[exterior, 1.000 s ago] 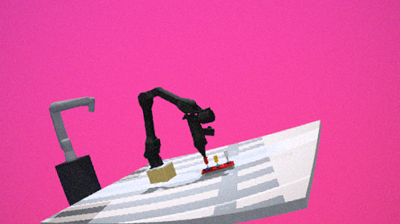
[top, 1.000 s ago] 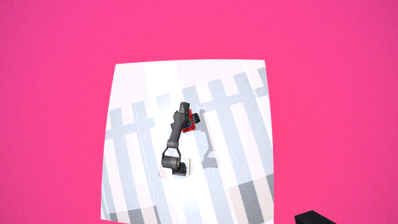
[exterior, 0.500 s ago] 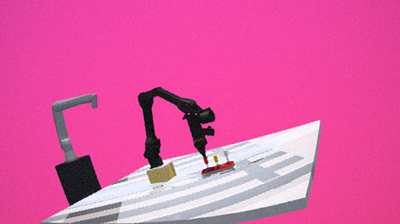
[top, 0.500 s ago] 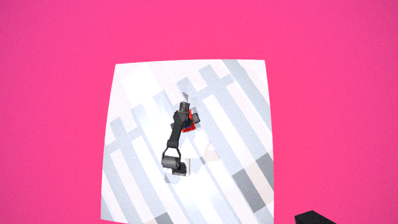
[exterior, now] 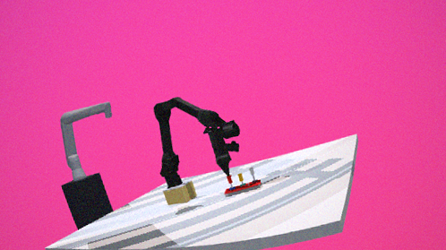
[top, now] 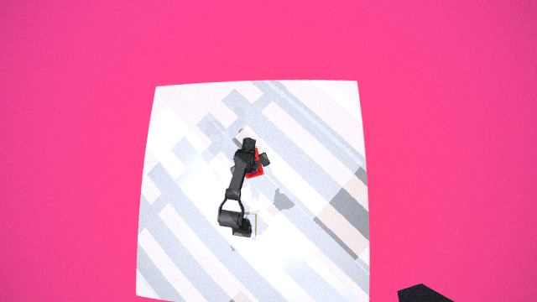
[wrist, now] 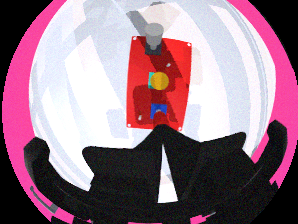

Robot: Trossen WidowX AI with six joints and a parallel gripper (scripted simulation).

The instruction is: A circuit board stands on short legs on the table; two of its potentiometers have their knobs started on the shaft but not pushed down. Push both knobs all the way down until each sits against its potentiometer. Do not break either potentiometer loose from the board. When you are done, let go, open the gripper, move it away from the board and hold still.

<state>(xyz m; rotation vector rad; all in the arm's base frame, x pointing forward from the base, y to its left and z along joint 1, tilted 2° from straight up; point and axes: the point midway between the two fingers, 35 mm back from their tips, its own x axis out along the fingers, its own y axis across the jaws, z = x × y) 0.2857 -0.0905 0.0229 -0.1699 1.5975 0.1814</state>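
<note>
My gripper tip is 5 cm short of the yellow knob, 2 cm above it and 1 cm to the right of it.
</note>
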